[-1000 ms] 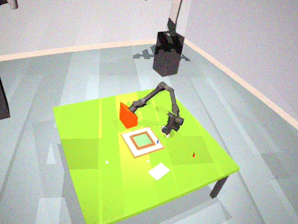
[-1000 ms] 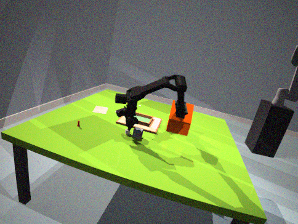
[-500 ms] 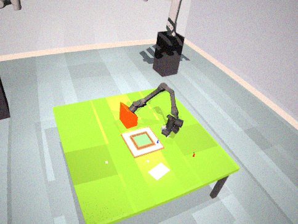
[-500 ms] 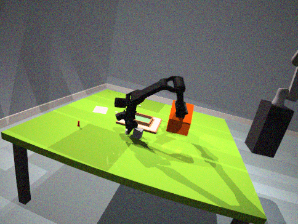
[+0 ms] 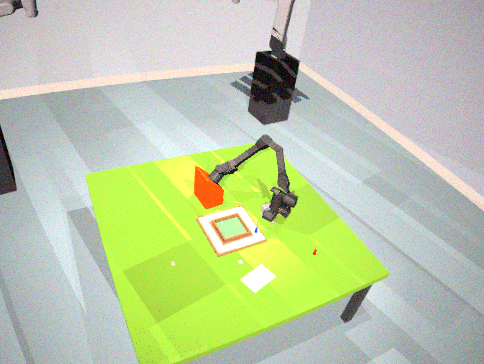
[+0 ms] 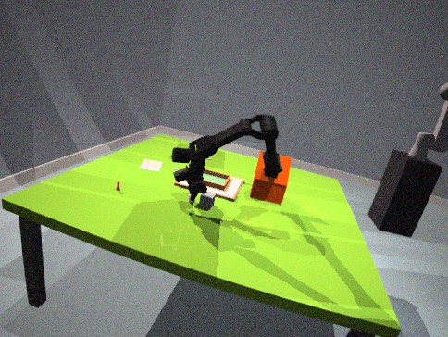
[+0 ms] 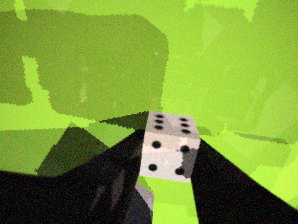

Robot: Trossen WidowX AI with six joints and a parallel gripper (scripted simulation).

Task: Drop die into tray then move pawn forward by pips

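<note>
Now: the blue pawn 4 cm ahead of my gripper tip, 14 cm to the right of it and 2 cm above it. From my gripper tip the other things lie so: green dice tray: 4 cm behind, 24 cm to the right; then grey cube: 7 cm behind, 1 cm to the left, 2 cm above; then white die: right at my gripper tip.
</note>
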